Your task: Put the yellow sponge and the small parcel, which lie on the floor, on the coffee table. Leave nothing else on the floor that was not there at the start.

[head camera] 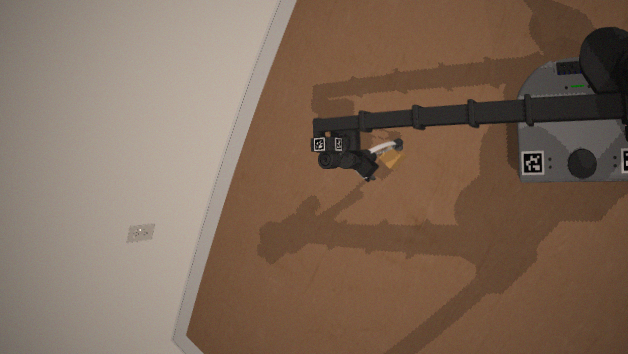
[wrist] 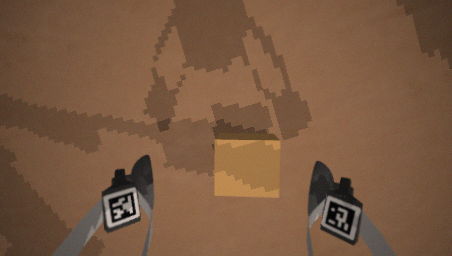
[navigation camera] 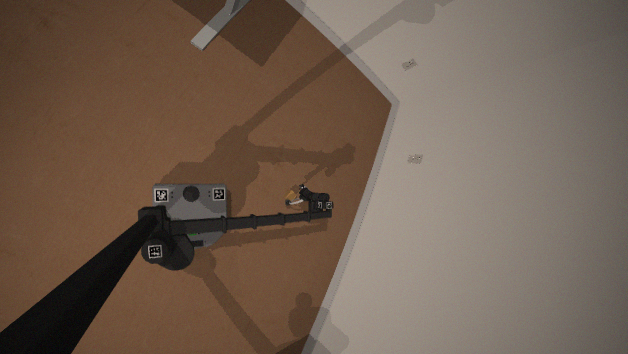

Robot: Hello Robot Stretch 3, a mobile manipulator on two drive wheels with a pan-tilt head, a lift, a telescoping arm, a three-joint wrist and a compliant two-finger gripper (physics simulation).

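Where they show: gripper, fingertip midpoint: (head camera: 386,160) (navigation camera: 293,194); robot's base, link origin: (head camera: 580,162) (navigation camera: 190,192).
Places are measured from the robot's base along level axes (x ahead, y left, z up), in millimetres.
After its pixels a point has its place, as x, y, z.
Note:
A yellow-orange block with a square top (head camera: 391,158) @(-28, -581, 51) (navigation camera: 290,194) @(-23, -578, 51) (wrist: 247,168) lies on the floor. Its colour fits the yellow sponge, but its surface is too plain to be sure. My gripper (head camera: 384,161) @(-22, -593, 64) (navigation camera: 295,195) @(-22, -593, 64) (wrist: 231,176) @(-22, -593, 64) is open and points down above the floor. In the wrist view the block shows between the two fingers, a little nearer the right one, with gaps on both sides. The arm's wrist stands beside the block on the wall side. No second object that could be the other of sponge and parcel shows. The coffee table's top does not show.
My base (head camera: 550,135) @(-69, -81, 160) (navigation camera: 210,200) @(-31, -89, 160) stands on the floor, with the arm (head camera: 445,114) @(-104, -291, 418) (navigation camera: 267,220) @(-101, -288, 417) stretched towards the wall (head camera: 125,125) @(-157, -1234, 568) (navigation camera: 475,210) @(-107, -1260, 870). A pale baseboard (head camera: 235,150) @(-87, -1255, 35) (navigation camera: 372,175) @(104, -1352, 34) edges the wall. A grey foot or leg of furniture (navigation camera: 212,30) stands at the navigation view's top.

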